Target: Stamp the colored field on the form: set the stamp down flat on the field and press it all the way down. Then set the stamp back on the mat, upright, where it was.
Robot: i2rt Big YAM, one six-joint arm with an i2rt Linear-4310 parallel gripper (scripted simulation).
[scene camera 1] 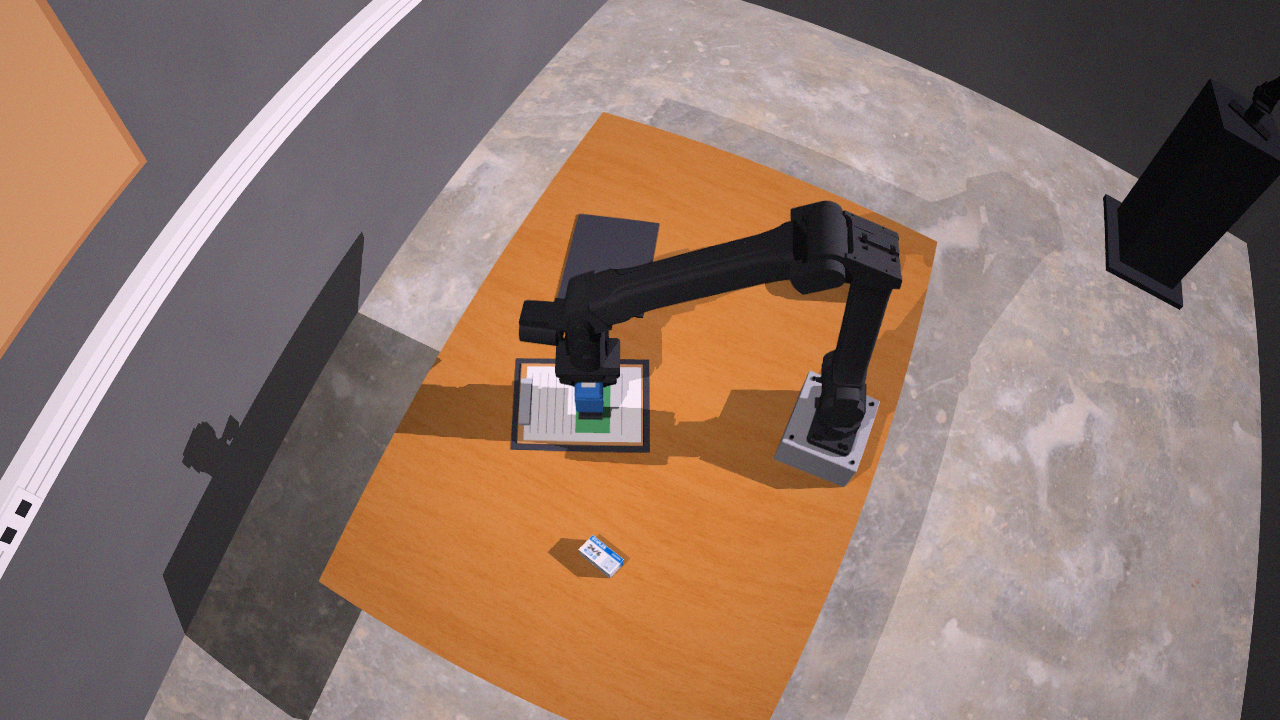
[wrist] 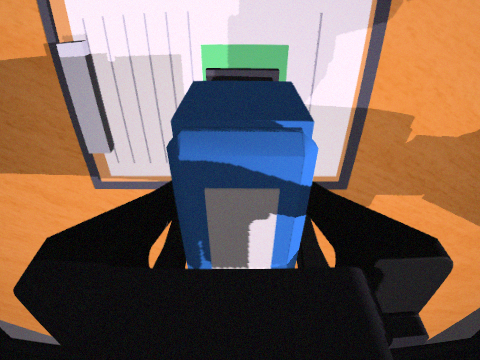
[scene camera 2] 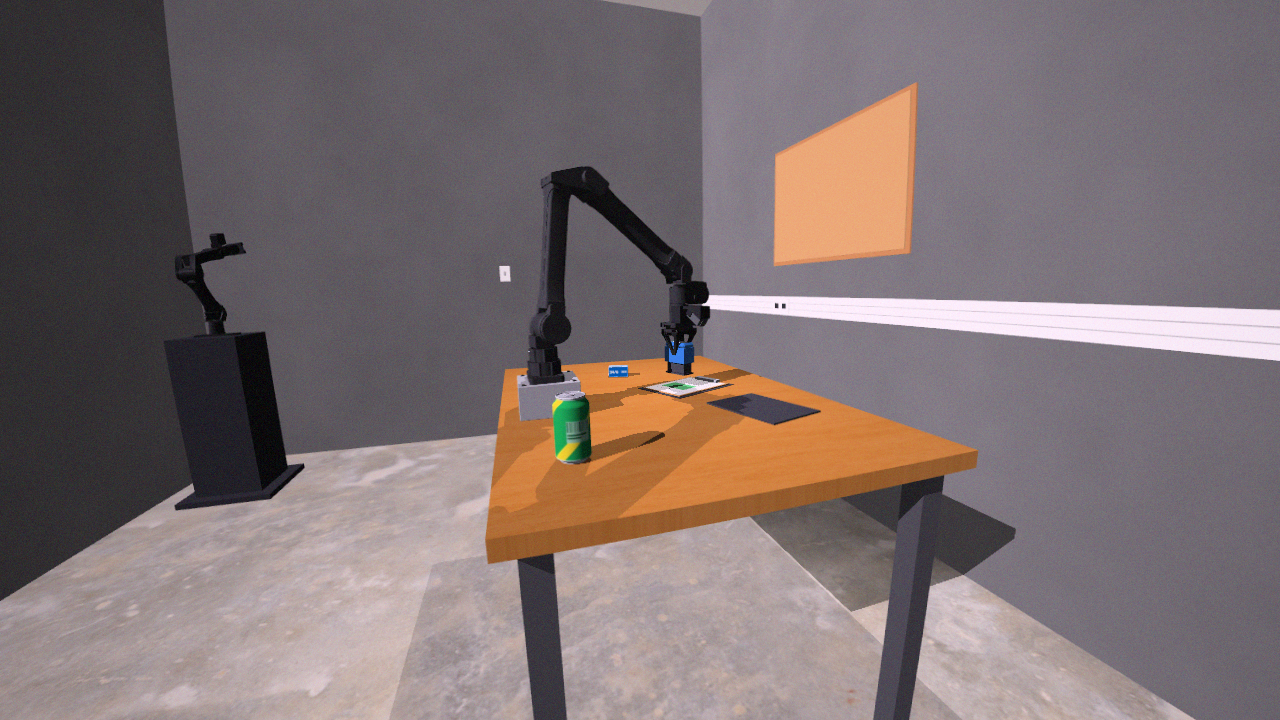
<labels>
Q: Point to a blue stamp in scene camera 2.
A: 681,364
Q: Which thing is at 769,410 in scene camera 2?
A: A dark mat.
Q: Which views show the blue stamp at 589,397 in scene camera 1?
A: Scene camera 1, the wrist view and scene camera 2: all of them.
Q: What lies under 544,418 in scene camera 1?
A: A form.
</labels>
